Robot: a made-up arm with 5 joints. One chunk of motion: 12 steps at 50 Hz.
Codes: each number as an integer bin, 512 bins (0 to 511) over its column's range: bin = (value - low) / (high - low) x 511, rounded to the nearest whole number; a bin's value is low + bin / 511 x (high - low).
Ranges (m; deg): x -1.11..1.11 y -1.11..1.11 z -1.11..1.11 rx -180..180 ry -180..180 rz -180..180
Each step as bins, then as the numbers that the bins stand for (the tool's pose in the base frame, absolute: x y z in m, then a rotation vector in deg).
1 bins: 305 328 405 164 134 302
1 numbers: 0.2150 0.3150 0.6495 -64.46 -85.60 32.76
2 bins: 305 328 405 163 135 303
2 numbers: 0.2150 0.3150 0.6495 -65.17 -84.89 33.46
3 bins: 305 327 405 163 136 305
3 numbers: 0.2150 0.3106 0.6495 -65.17 -84.19 34.87
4 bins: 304 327 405 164 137 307
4 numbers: 0.2107 0.3106 0.6495 -64.46 -83.48 36.28
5 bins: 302 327 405 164 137 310
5 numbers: 0.2020 0.3106 0.6495 -64.46 -83.48 38.40
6 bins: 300 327 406 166 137 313
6 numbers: 0.1933 0.3106 0.6538 -63.05 -83.48 40.51
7 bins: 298 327 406 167 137 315
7 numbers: 0.1846 0.3106 0.6538 -62.35 -83.48 41.92
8 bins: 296 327 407 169 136 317
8 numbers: 0.1759 0.3106 0.6582 -60.94 -84.19 43.33
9 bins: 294 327 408 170 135 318
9 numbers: 0.1673 0.3106 0.6625 -60.23 -84.89 44.03
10 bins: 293 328 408 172 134 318
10 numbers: 0.1629 0.3150 0.6625 -58.83 -85.60 44.03
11 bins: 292 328 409 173 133 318
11 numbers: 0.1586 0.3150 0.6669 -58.12 -86.30 44.03
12 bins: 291 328 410 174 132 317
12 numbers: 0.1542 0.3150 0.6712 -57.42 -87.01 43.33
